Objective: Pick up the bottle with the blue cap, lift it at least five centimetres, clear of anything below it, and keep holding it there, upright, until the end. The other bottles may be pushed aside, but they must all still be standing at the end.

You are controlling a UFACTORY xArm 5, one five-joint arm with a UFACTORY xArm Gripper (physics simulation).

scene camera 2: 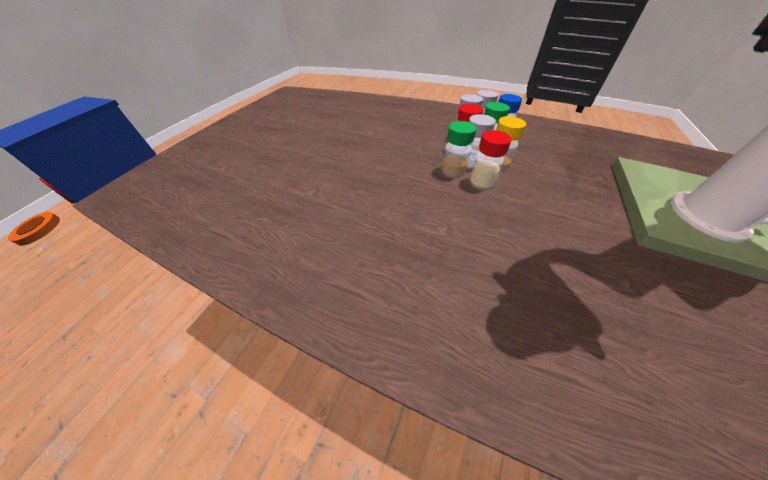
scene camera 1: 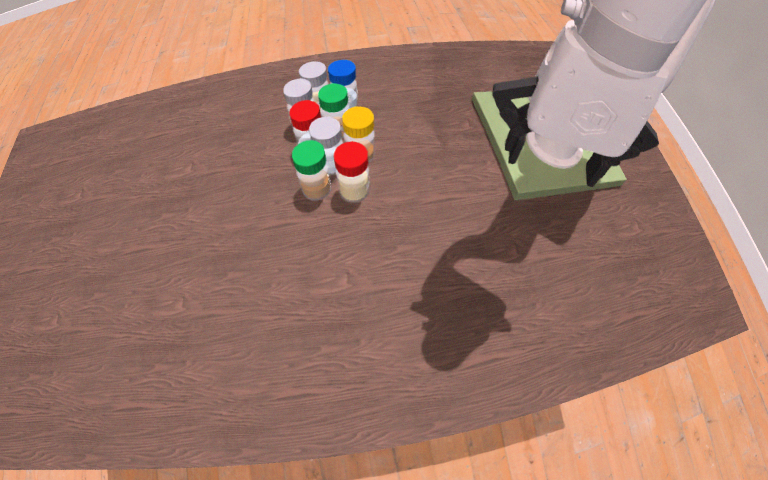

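Seen in the pictures: gripper, fingertip midpoint: (scene camera 1: 551, 165); arm's base at its link origin: (scene camera 2: 707, 216) (scene camera 1: 554, 144).
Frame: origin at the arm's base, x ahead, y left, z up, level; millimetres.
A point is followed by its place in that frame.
Observation:
The bottle with the blue cap (scene camera 1: 342, 72) @(x 387, y -223, z 80 mm) (scene camera 2: 510, 103) @(x 386, y -212, z 75 mm) stands upright at the back right corner of a tight group of bottles; its body is mostly hidden. A grey-capped bottle (scene camera 1: 312, 73) @(x 443, y -241, z 79 mm) (scene camera 2: 487, 97) @(x 442, y -228, z 78 mm) stands to its left, and a green-capped bottle (scene camera 1: 333, 97) @(x 419, y -156, z 80 mm) (scene camera 2: 496, 112) @(x 420, y -143, z 76 mm) stands in front of it. My gripper (scene camera 1: 552, 169) @(x 243, y 196, z 263 mm) is open and empty, raised over the arm's base and well to the right of the bottles. A small dark part of it shows at the top right edge in the scene camera 2 view.
Further bottles stand in front: yellow-capped (scene camera 1: 357, 121) @(x 392, y -82, z 80 mm) (scene camera 2: 511, 127) @(x 392, y -66, z 79 mm), red-capped (scene camera 1: 351, 159) @(x 422, y -4, z 80 mm) (scene camera 2: 495, 143) @(x 423, y 11, z 79 mm), green-capped (scene camera 1: 308, 157) @(x 488, y -30, z 80 mm) (scene camera 2: 461, 133) @(x 487, y -13, z 78 mm), another red and two grey. The green base plate (scene camera 1: 523, 189) @(x 126, y 85, z 1 mm) (scene camera 2: 629, 209) @(x 129, y -2, z -19 mm) lies at the right of the table. A blue bin (scene camera 2: 84, 147) stands beyond the table's left edge.

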